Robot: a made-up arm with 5 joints.
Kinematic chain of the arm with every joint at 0, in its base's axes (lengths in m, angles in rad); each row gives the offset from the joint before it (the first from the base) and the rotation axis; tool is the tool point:
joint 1: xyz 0 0 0.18 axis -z
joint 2: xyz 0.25 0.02 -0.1 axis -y
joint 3: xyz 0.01 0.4 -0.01 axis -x
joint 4: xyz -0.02 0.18 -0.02 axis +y
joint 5: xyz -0.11 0 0.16 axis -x
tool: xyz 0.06 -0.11 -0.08
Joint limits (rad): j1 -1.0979..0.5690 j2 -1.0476..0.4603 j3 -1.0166..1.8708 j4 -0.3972..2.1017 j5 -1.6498..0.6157
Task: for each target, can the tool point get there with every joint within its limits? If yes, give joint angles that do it. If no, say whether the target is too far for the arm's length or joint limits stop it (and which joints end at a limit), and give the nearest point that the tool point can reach.
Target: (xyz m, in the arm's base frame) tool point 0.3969 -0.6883 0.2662
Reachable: no: joint limits stop it (at a limit: joint 1, joint 2, joint 3, joint 5) | nearest point 0.4600 0.0851 0.1291 | short by 0.788 m
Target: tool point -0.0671 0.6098 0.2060
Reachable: yes | joints -0.5704 -0.3206 -0.6265 0.9759 -0.9796
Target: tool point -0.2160 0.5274 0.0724
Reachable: yes | joints -0.7358 -0.4258 0.4540 0.2518 -0.4269
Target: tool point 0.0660 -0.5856 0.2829
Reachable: no: joint limits stop it (at a limit: joint 1, joint 3, joint 5) | nearest point 0.4279 0.1051 0.1703 | short by 0.788 m
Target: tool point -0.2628 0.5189 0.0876
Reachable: yes | joints -0.9423 -0.4597 0.4613 0.8478 -0.0830
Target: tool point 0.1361 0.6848 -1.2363
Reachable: no: too far | nearest point 0.1040 0.5231 -0.2059 | short by 1.043 m
